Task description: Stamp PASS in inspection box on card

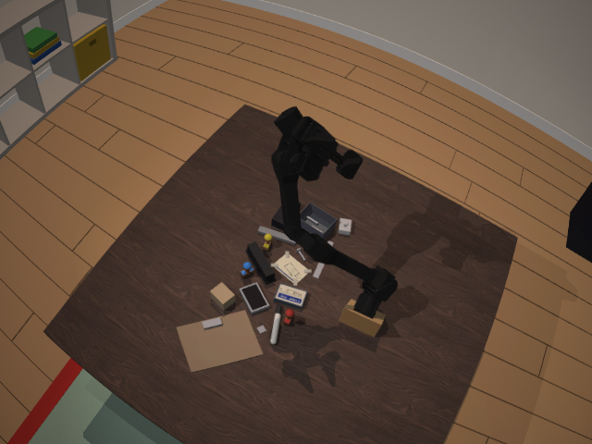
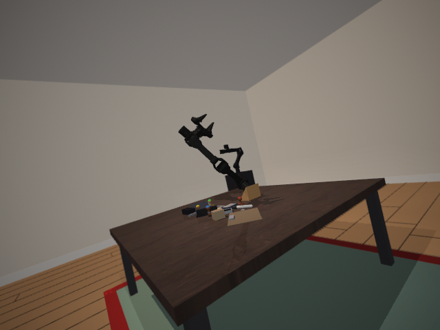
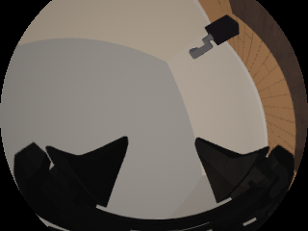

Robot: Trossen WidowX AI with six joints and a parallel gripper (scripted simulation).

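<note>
The green-knobbed stamp lies 8 cm ahead of my gripper tip, 11 cm to the right of it and 59 cm below it. From my gripper tip the other things lie so: cream card 10 cm ahead, 2 cm to the right, 61 cm below; then red stamp 1 cm ahead, 14 cm to the left, 59 cm below; then blue-labelled box 5 cm ahead, 7 cm to the left, 59 cm below.
</note>
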